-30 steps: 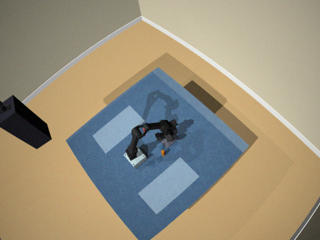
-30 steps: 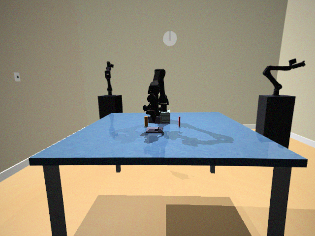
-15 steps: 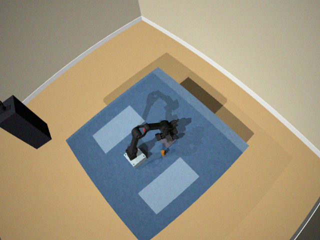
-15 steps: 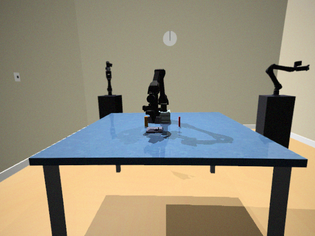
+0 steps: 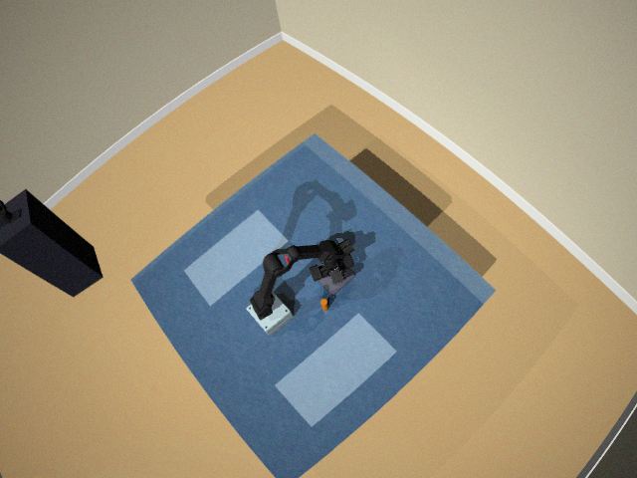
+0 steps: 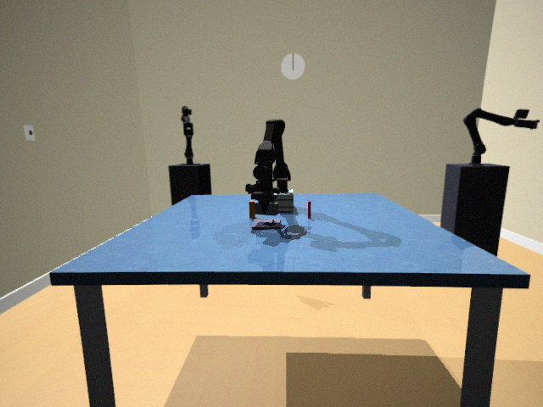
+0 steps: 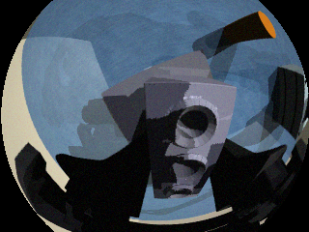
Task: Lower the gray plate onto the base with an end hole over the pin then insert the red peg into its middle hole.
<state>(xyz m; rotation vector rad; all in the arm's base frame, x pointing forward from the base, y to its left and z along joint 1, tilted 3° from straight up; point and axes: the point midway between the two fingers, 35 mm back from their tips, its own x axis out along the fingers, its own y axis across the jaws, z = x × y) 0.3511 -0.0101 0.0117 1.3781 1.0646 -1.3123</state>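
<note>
Now: the base 10 mm ahead of my gripper tip, 20 mm to the left of it and 40 mm below it. The rest, counted from my gripper tip: red peg (140 mm behind, 180 mm to the left, 10 mm below); orange cylinder (110 mm behind, 100 mm to the right, 10 mm below); gray plate (30 mm above).
</note>
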